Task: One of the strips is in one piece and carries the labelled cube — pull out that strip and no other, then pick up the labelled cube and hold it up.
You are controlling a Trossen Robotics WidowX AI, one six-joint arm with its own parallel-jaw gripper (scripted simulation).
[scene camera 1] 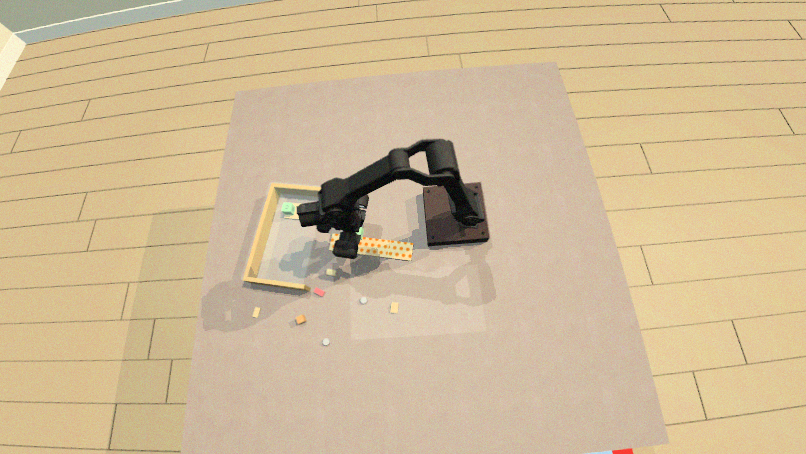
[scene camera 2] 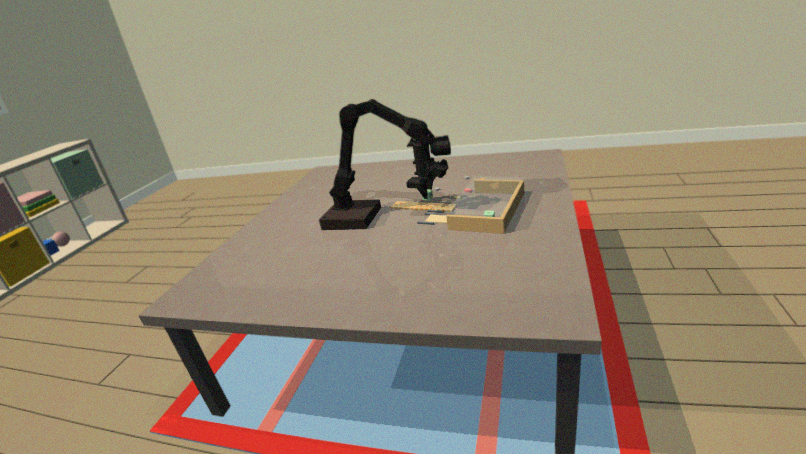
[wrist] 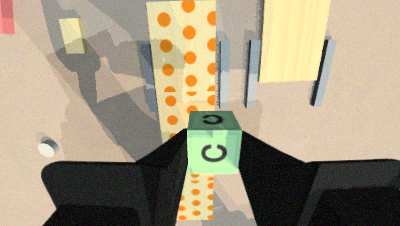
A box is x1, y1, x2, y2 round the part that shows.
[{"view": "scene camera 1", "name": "gripper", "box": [317, 194, 368, 258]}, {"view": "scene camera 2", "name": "gripper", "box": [406, 157, 448, 198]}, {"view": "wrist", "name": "gripper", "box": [41, 128, 399, 225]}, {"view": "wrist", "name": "cube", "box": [187, 111, 242, 172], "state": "held by the gripper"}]
